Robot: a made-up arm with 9 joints. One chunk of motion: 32 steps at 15 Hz.
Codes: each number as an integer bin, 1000 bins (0 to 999) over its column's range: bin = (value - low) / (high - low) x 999, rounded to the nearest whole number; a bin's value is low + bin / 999 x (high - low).
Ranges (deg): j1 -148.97..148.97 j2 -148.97..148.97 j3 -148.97..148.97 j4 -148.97..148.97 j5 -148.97..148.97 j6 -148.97..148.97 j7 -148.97..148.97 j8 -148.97..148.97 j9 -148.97..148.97
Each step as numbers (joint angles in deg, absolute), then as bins.
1 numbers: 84.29 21.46 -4.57 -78.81 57.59 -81.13 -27.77 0.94 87.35
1 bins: 782 571 484 235 693 227 406 503 792
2 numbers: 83.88 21.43 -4.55 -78.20 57.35 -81.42 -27.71 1.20 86.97
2 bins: 781 571 484 237 692 226 407 504 791
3 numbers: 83.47 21.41 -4.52 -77.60 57.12 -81.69 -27.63 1.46 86.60
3 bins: 779 571 484 239 691 226 407 504 790
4 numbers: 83.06 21.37 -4.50 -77.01 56.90 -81.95 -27.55 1.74 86.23
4 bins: 778 571 484 241 690 225 407 505 789
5 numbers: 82.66 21.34 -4.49 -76.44 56.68 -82.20 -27.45 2.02 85.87
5 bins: 777 571 484 243 690 224 407 506 787
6 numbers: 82.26 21.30 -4.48 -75.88 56.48 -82.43 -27.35 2.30 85.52
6 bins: 775 571 484 245 689 223 408 507 786
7 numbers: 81.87 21.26 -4.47 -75.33 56.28 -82.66 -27.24 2.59 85.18
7 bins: 774 571 485 247 688 222 408 508 785
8 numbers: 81.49 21.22 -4.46 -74.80 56.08 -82.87 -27.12 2.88 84.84
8 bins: 773 571 485 249 688 222 409 509 784
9 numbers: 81.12 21.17 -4.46 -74.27 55.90 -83.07 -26.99 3.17 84.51
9 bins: 771 570 485 250 687 221 409 510 783
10 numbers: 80.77 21.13 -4.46 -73.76 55.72 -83.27 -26.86 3.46 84.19
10 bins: 770 570 485 252 686 220 409 511 782
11 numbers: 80.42 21.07 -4.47 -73.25 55.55 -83.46 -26.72 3.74 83.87
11 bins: 769 570 485 254 686 220 410 512 781
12 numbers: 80.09 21.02 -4.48 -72.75 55.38 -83.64 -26.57 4.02 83.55
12 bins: 768 570 484 256 685 219 410 513 780
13 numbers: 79.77 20.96 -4.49 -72.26 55.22 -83.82 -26.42 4.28 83.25
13 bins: 767 570 484 257 685 218 411 514 779
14 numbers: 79.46 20.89 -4.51 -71.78 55.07 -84.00 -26.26 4.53 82.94
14 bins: 766 570 484 259 684 218 411 515 778
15 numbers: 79.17 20.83 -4.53 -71.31 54.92 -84.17 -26.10 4.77 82.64
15 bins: 765 569 484 260 684 217 412 515 777
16 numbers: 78.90 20.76 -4.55 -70.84 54.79 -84.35 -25.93 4.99 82.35
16 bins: 764 569 484 262 683 217 413 516 776
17 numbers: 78.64 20.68 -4.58 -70.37 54.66 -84.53 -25.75 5.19 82.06
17 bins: 763 569 484 264 683 216 413 517 775
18 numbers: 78.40 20.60 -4.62 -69.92 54.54 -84.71 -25.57 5.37 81.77
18 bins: 762 569 484 265 682 215 414 518 774
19 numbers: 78.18 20.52 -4.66 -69.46 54.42 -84.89 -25.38 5.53 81.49
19 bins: 762 568 484 267 682 215 414 518 773
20 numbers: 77.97 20.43 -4.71 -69.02 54.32 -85.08 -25.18 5.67 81.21
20 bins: 761 568 484 268 682 214 415 519 772
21 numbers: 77.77 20.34 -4.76 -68.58 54.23 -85.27 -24.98 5.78 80.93
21 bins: 760 568 484 270 681 214 416 519 771
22 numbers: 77.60 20.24 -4.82 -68.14 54.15 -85.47 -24.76 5.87 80.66
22 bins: 760 567 483 271 681 213 416 519 770
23 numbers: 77.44 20.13 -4.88 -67.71 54.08 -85.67 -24.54 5.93 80.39
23 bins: 759 567 483 272 681 212 417 519 769
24 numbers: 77.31 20.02 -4.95 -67.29 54.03 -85.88 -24.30 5.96 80.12
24 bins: 759 567 483 274 681 212 418 519 768
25 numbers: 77.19 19.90 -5.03 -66.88 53.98 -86.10 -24.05 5.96 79.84
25 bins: 758 566 483 275 680 211 419 519 767
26 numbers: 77.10 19.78 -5.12 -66.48 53.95 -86.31 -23.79 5.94 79.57
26 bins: 758 566 482 277 680 210 420 519 766
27 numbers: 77.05 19.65 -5.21 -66.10 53.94 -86.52 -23.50 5.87 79.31
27 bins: 758 565 482 278 680 209 421 519 765
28 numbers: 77.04 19.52 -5.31 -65.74 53.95 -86.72 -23.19 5.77 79.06
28 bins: 758 565 482 279 680 209 422 519 765
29 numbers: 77.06 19.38 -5.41 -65.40 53.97 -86.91 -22.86 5.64 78.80
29 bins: 758 564 481 280 680 208 423 518 764
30 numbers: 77.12 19.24 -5.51 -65.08 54.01 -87.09 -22.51 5.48 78.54
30 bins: 758 564 481 281 681 207 424 518 763
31 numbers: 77.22 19.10 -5.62 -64.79 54.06 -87.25 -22.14 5.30 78.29
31 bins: 758 564 481 282 681 207 425 517 762
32 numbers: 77.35 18.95 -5.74 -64.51 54.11 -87.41 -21.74 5.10 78.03
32 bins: 759 563 480 283 681 206 427 517 761
